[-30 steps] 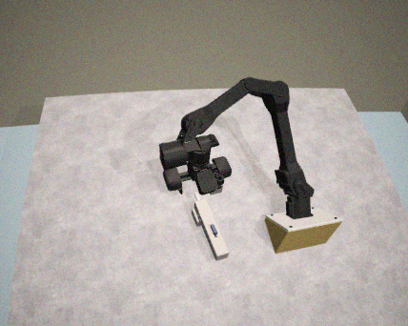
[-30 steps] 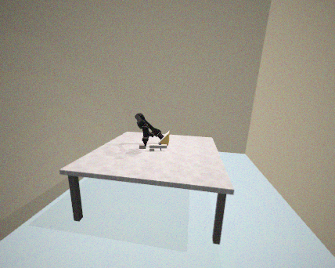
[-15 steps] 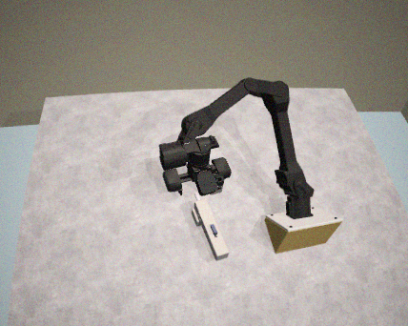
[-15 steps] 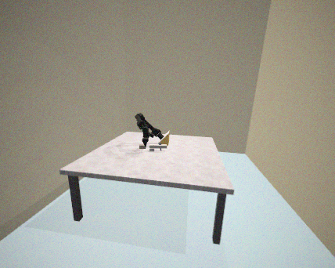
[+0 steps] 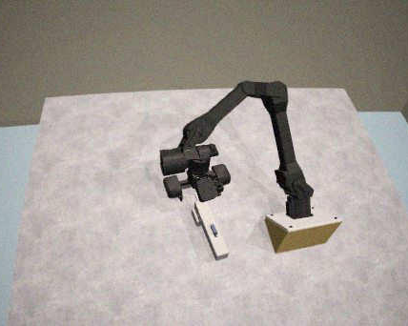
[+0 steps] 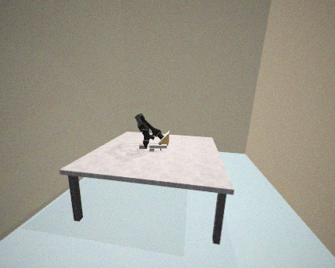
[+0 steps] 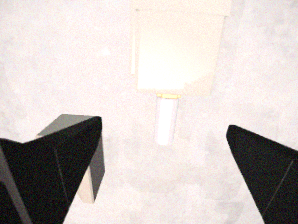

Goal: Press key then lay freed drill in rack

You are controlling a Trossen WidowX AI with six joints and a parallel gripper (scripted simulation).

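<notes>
Right now my gripper tip is 10 mm past the drill, 60 mm to the right of it and 10 mm below it. From my gripper tip the other things lie so: rack: 70 mm behind, 60 mm to the right, 20 mm below; blue key: 30 mm behind, 140 mm to the left, 10 mm above; holder block: 20 mm behind, 120 mm to the left.
</notes>
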